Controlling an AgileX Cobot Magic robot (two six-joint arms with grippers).
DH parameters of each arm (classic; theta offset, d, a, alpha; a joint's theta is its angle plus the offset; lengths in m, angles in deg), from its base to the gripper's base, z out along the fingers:
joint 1: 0 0.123 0 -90
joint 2: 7.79 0 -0.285 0
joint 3: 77.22 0 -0.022 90
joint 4: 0 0.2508 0 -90
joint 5: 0 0 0.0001 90
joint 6: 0 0.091 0 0
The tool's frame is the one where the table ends.
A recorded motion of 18 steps. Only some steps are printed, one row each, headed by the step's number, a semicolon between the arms.
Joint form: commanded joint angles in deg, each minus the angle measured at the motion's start. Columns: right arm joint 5, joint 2, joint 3, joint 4, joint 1, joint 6; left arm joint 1, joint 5, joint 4, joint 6, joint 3, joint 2.
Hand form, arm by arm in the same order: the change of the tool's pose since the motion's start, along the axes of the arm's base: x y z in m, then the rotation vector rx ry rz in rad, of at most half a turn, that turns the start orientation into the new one. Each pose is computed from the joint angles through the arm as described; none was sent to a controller.
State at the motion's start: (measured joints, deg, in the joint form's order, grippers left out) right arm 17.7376 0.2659 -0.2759 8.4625 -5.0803 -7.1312; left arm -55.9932 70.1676 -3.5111 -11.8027 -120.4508 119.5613
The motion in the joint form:
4: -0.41 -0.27 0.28 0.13 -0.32 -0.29; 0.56 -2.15 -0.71 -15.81 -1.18 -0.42
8: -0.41 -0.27 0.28 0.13 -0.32 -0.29; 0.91 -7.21 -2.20 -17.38 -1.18 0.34
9: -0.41 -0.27 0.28 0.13 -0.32 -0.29; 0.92 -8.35 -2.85 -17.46 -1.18 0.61
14: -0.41 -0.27 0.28 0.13 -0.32 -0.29; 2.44 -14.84 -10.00 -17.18 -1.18 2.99
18: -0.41 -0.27 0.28 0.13 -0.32 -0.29; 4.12 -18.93 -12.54 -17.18 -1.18 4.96
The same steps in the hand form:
4: 0.0000 -0.0003 -0.0008 -0.0032 -0.0069 -0.0054; 0.0042 0.0001 0.0110 -0.1183 0.0891 0.2549
8: 0.0000 -0.0003 -0.0008 -0.0032 -0.0069 -0.0054; 0.0104 -0.0071 0.0092 -0.2035 0.0902 0.2844
9: 0.0000 -0.0003 -0.0008 -0.0032 -0.0069 -0.0054; 0.0112 -0.0096 0.0080 -0.2225 0.0943 0.2859
14: 0.0000 -0.0003 -0.0008 -0.0032 -0.0069 -0.0054; 0.0243 -0.0206 -0.0043 -0.3442 0.1677 0.3173
18: 0.0000 -0.0003 -0.0008 -0.0032 -0.0069 -0.0054; 0.0412 -0.0224 -0.0164 -0.4005 0.1838 0.3604

